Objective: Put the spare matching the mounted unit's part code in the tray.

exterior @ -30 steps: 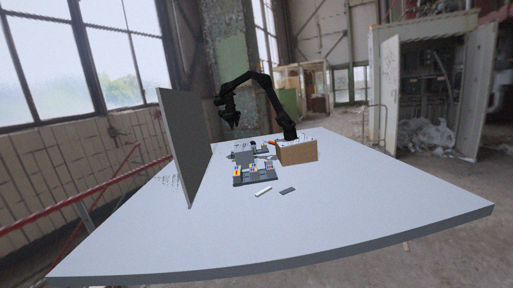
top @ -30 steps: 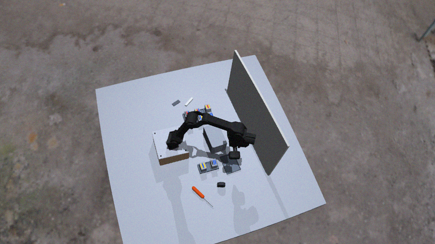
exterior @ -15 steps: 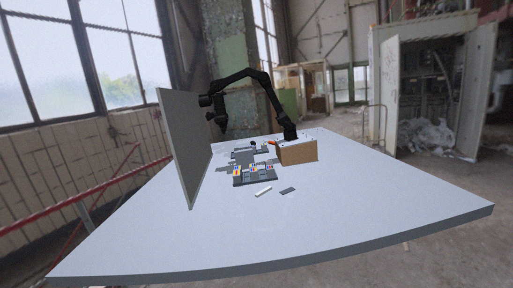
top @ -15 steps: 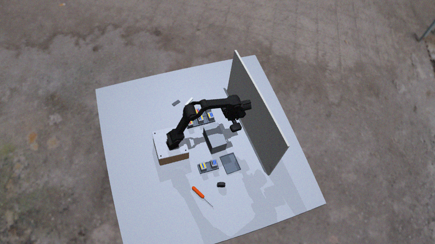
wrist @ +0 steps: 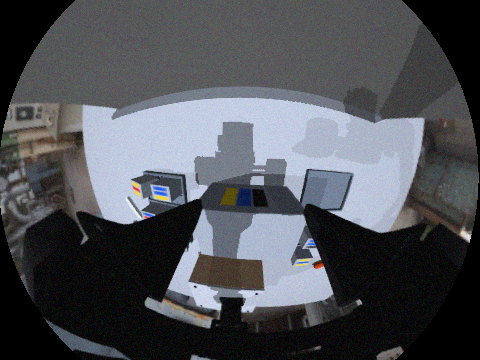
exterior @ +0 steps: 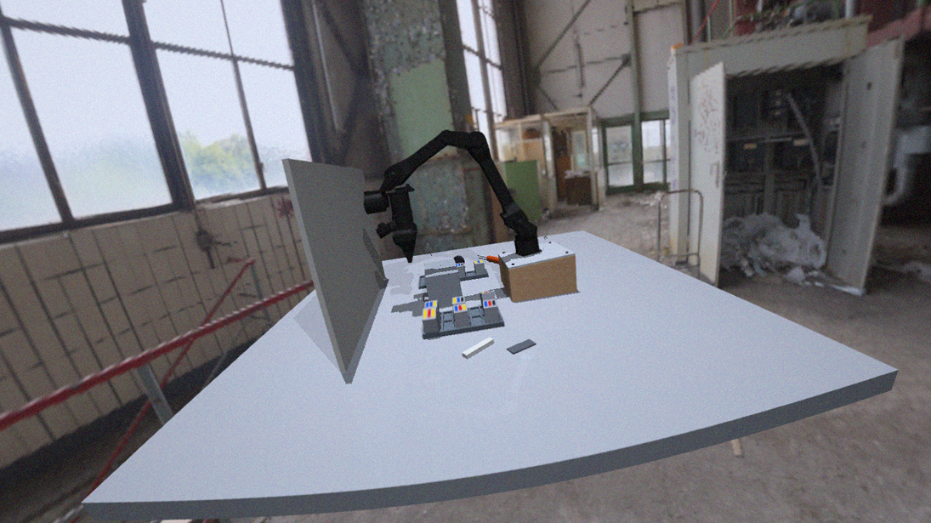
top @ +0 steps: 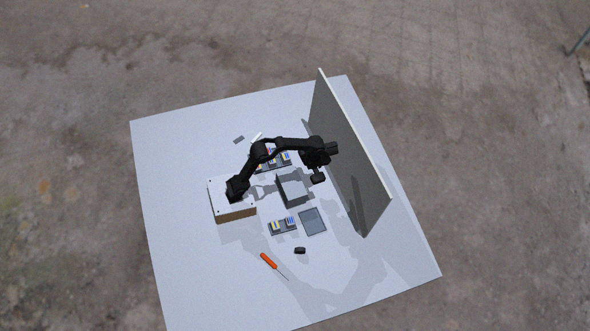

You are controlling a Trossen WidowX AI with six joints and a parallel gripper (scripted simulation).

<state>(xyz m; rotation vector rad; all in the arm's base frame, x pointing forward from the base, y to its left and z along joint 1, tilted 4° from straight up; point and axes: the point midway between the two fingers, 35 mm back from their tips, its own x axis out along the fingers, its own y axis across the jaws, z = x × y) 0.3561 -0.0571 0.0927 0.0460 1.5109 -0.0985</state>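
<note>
The grey spare is 10 cm behind my gripper tip, 19 cm to the left of it and 10 cm below it. Round my gripper tip: tall grey block 8 cm behind, 2 cm to the left, 9 cm below; dark-rimmed tray 6 cm behind, 18 cm to the right, 14 cm below; white upright panel 16 cm ahead, 2 cm to the right, 8 cm above.
</note>
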